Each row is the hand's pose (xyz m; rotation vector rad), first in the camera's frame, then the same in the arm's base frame.
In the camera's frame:
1: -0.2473 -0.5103 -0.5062 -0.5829 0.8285 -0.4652
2: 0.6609 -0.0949 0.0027 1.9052 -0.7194 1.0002
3: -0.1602 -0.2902 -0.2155 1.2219 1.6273 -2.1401
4: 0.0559 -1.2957 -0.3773 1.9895 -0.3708 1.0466
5: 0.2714 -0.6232 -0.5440 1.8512 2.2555 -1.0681
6: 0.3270 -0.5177 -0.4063 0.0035 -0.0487 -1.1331
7: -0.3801 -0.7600 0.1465 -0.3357 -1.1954 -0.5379
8: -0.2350 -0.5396 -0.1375 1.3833 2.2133 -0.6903
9: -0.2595 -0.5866 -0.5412 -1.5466 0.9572 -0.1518
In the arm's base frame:
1: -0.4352 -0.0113 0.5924 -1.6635 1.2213 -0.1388
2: 0.1573 0.7035 -0.0356 1.5647 0.4653 0.5461
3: -0.3696 0.3569 0.5663 -0.1708 0.9044 -2.6544
4: 0.2862 -0.4225 0.7816 1.6122 0.7699 0.4468
5: -0.0469 -0.0805 0.2352 0.6948 1.8772 -2.3493
6: -0.0071 0.0956 0.2114 -1.0451 0.2108 -0.5899
7: -0.0659 0.2948 1.1176 -0.8233 -0.6247 0.4164
8: -0.2350 0.2423 0.7728 0.2723 2.2212 -1.8553
9: -0.4150 -0.0891 0.6194 -2.5621 1.2089 0.4703

